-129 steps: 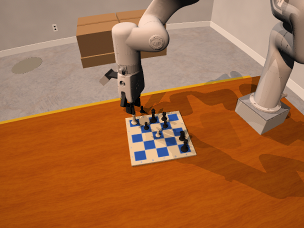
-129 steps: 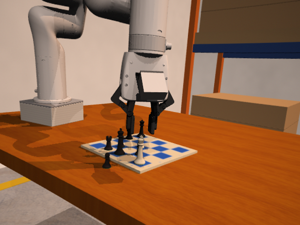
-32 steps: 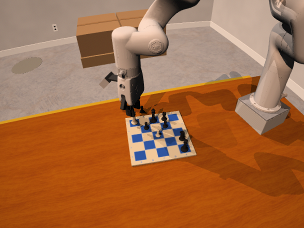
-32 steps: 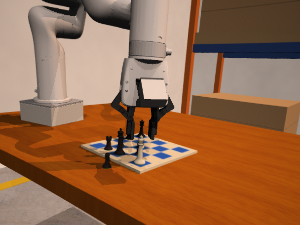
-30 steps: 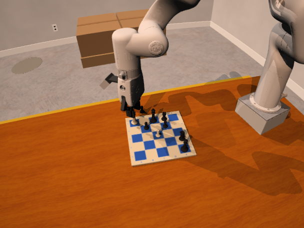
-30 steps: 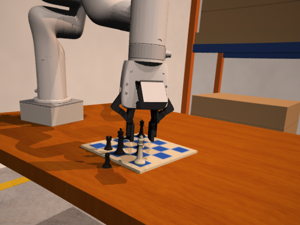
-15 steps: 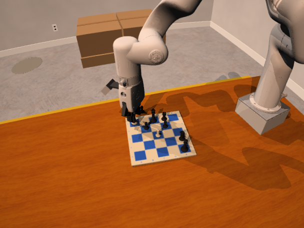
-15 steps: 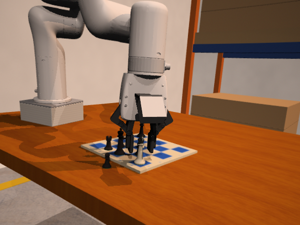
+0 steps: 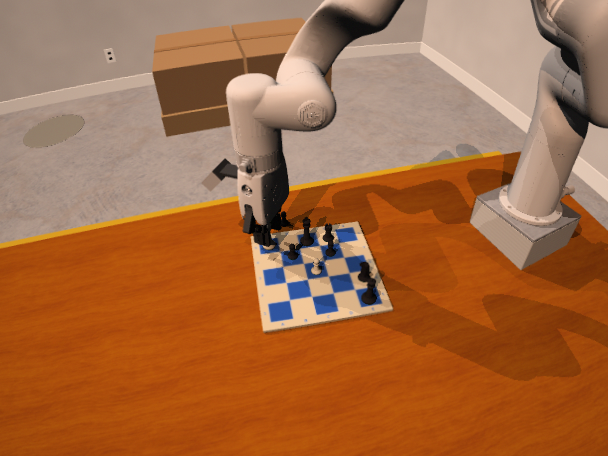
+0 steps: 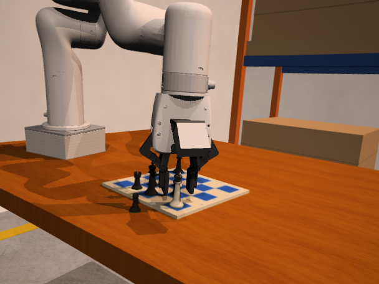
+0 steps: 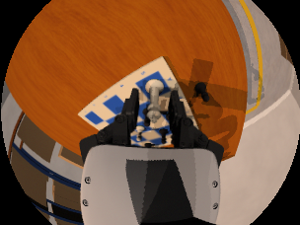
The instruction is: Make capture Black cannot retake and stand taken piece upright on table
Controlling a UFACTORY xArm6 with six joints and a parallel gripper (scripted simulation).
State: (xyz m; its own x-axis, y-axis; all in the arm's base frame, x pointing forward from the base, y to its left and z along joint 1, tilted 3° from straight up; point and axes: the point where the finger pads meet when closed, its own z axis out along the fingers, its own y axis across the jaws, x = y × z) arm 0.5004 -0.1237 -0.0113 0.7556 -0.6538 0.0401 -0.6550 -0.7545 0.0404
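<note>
Right now the tall white piece is 1 cm below my hand. Round my hand: white pawn (9 cm to the left, 7 cm behind, 3 cm below); then blue-and-cream chessboard (9 cm to the left, 7 cm behind, 5 cm below); then black tall piece (7 cm behind, 1 cm to the left, 1 cm below).
</note>
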